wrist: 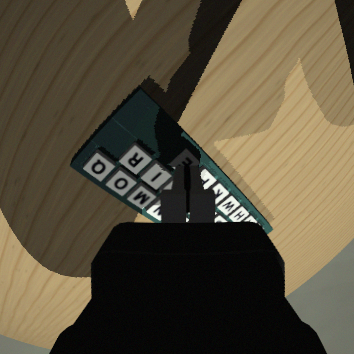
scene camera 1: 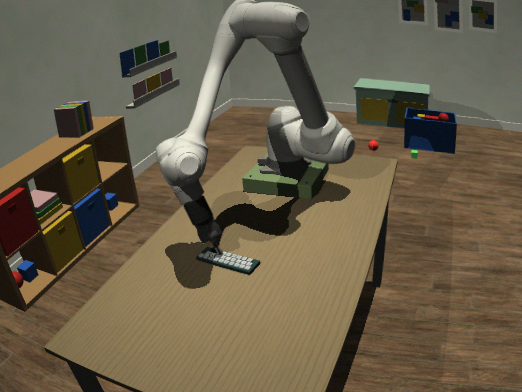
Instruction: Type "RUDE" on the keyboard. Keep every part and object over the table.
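Pixels of known places: gripper, fingertip midpoint: (wrist: 186, 179) (scene camera 1: 219, 253); arm's base, origin of the base link: (scene camera 1: 286, 167).
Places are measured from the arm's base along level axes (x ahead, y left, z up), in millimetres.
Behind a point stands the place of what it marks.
The keyboard (scene camera 1: 235, 261) {x 656, y 58, z -41 mm} (wrist: 135, 112) {x 616, y -69, z -43 mm} is a dark teal slab with pale letter keys, flat on the table (scene camera 1: 200, 330) {x 986, y 99, z -55 mm}. My gripper (scene camera 1: 218, 252) {x 632, y -10, z -36 mm} (wrist: 186, 179) {x 632, y -10, z -36 mm} is shut and empty, pointing down at the keyboard. In the wrist view its fingertips overlap the lower part of the shaded E key (wrist: 186, 158) {x 621, y -20, z -41 mm}; whether they touch it I cannot tell. The R key (wrist: 134, 158) {x 640, y -51, z -38 mm} is left of the fingers, beside the I key (wrist: 156, 174) {x 642, y -31, z -38 mm}. The Q key (wrist: 98, 167) {x 659, y -67, z -38 mm} is near the left corner. The fingers and gripper body hide several keys; I cannot make out U or D.
The green base block (scene camera 1: 270, 186) {x 157, y -13, z -18 mm} carries the arm at the table's far end. A wooden shelf unit (scene camera 1: 131, 165) stands left of the table. A blue bin (scene camera 1: 430, 137), a red ball (scene camera 1: 373, 145) and a green cube (scene camera 1: 414, 154) are on the floor behind it.
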